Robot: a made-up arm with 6 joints.
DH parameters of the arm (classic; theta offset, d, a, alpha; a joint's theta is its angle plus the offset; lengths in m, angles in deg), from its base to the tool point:
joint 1: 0 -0.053 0.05 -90
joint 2: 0 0.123 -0.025 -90
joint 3: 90 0.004 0.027 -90
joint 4: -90 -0.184 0.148 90
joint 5: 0 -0.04 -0.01 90
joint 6: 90 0.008 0.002 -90
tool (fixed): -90 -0.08 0 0
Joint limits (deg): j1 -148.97..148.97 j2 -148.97..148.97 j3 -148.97..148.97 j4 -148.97..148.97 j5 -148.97..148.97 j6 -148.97..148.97
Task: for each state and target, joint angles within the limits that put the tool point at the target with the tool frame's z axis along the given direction. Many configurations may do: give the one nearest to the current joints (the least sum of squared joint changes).
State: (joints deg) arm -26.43 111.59 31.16 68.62 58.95 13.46
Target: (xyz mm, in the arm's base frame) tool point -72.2 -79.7 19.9 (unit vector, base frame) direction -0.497 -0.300 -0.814
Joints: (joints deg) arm -63.98 109.81 42.33 74.60 80.38 17.01
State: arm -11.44 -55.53 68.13 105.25 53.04 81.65
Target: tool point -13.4 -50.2 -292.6 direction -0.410 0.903 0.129
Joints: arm -50.40 -74.71 105.44 88.44 52.41 105.83
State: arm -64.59 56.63 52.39 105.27 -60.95 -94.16
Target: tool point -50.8 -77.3 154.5 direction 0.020 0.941 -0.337
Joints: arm -83.98 40.70 93.17 121.67 -69.92 -84.41
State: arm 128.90 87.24 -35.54 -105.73 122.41 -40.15
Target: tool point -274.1 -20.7 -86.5 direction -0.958 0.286 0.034
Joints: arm 99.46 75.59 -38.74 -105.37 140.13 -14.22
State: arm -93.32 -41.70 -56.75 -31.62 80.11 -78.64
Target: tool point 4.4 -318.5 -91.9 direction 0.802 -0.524 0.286
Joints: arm -132.57 -61.14 -54.15 -32.81 89.46 -29.69
